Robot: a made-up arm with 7 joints.
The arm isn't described. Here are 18 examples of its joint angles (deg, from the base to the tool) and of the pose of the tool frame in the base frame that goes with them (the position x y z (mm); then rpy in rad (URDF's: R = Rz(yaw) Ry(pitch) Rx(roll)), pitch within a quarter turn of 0, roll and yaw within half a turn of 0).
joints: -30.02 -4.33 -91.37 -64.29 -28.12 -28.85 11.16
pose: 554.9 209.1 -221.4 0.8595 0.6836 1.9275
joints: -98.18 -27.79 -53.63 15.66 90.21 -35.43 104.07
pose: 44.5 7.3 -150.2 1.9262 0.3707 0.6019
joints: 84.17 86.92 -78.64 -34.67 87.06 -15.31 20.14
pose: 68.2 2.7 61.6 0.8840 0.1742 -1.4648
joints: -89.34 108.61 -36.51 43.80 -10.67 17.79 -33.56
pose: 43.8 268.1 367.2 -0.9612 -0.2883 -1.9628
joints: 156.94 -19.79 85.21 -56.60 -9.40 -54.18 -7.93
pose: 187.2 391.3 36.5 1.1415 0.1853 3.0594
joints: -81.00 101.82 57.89 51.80 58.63 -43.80 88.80
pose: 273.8 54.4 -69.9 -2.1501 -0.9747 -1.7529
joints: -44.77 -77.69 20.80 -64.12 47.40 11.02 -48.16
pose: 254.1 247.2 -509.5 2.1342 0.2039 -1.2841
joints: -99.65 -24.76 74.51 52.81 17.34 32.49 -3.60
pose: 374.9 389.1 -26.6 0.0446 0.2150 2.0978
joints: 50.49 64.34 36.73 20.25 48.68 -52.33 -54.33
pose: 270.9 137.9 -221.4 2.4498 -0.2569 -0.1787
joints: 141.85 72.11 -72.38 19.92 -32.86 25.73 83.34
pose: 233.0 196.4 328.5 -2.2979 0.0004 1.5126
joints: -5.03 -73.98 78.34 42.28 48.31 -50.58 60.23
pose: 396.8 212.3 85.7 -1.3811 0.5936 0.2027
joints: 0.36 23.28 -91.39 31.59 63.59 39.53 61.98
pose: 436.1 228.6 -123.6 1.7885 -0.5356 0.3794
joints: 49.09 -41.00 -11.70 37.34 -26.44 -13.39 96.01
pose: 406.4 2.6 162.9 0.4904 -0.9236 -0.6438
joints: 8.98 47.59 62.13 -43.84 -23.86 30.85 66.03
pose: 146.0 -48.5 33.6 -3.0452 0.4321 -2.9809
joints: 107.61 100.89 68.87 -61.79 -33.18 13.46 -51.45
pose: 252.0 -371.7 -80.4 2.6643 0.6212 2.4601
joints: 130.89 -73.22 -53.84 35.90 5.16 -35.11 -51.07
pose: 5.5 155.3 570.5 -1.4534 0.6889 1.4284
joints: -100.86 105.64 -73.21 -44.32 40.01 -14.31 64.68
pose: 202.8 123.8 31.4 -2.6143 -0.7589 -0.8545
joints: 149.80 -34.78 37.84 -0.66 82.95 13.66 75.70
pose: 108.8 187.1 97.2 2.4453 0.1839 0.6562
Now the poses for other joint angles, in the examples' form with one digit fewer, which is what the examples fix.
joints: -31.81 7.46 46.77 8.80 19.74 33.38 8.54
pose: 134 244 218 -1.529 0.190 2.067
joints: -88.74 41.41 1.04 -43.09 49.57 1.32 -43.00
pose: -23 172 293 -1.178 0.593 2.445
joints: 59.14 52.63 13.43 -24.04 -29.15 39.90 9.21
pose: -62 69 110 -2.778 0.398 2.221
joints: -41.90 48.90 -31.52 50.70 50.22 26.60 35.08
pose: 356 336 -57 1.981 -1.236 0.821
